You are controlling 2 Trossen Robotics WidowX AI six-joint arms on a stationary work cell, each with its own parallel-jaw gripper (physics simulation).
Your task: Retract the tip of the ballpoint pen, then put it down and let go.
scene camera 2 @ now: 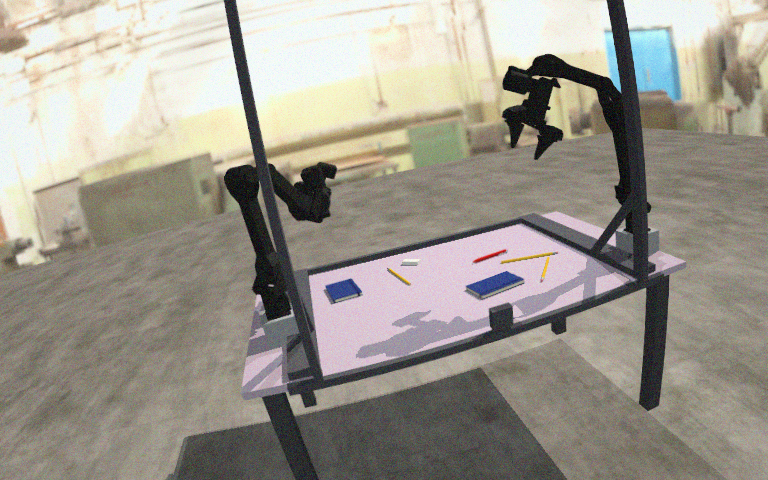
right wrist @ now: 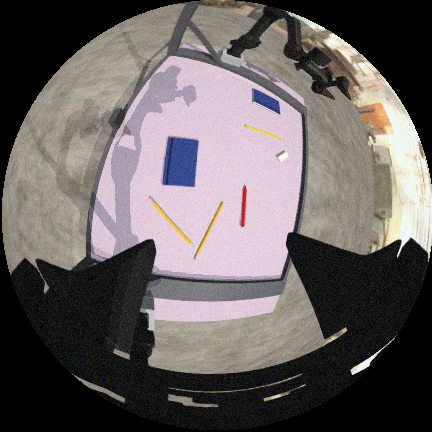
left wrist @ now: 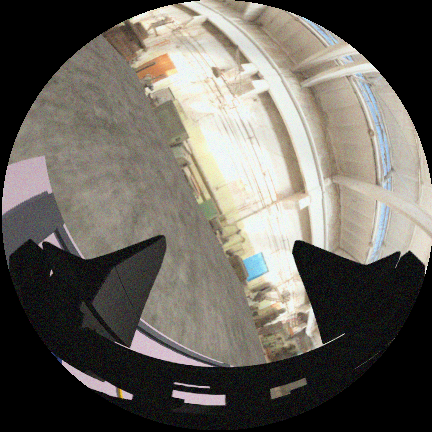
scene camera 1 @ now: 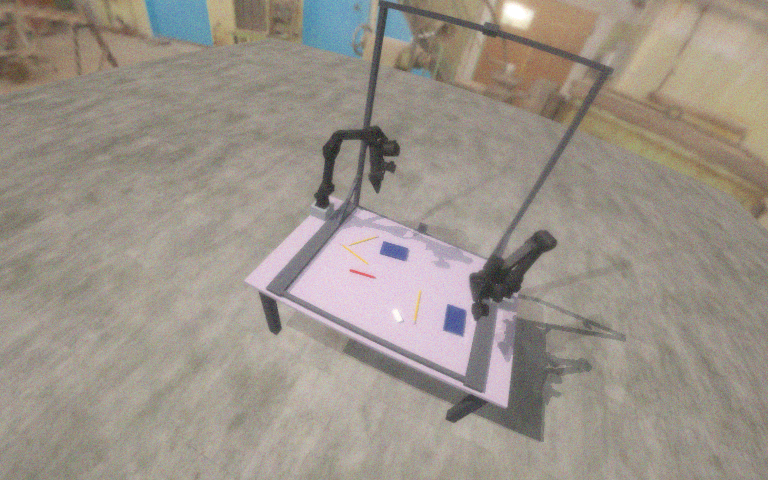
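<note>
A red ballpoint pen lies flat on the pink table top. Its tip is too small to tell whether it is out. My right gripper is open and empty, high above the table, and faces down towards the pen and other things. My left gripper is open and empty, raised over the other end of the table; its wrist view looks out over the floor and wall, and the pen does not show there.
Two yellow pencils lie beside the pen; a third pencil lies near a white eraser. Two blue books lie on the table. A dark frame rises at the table's edge.
</note>
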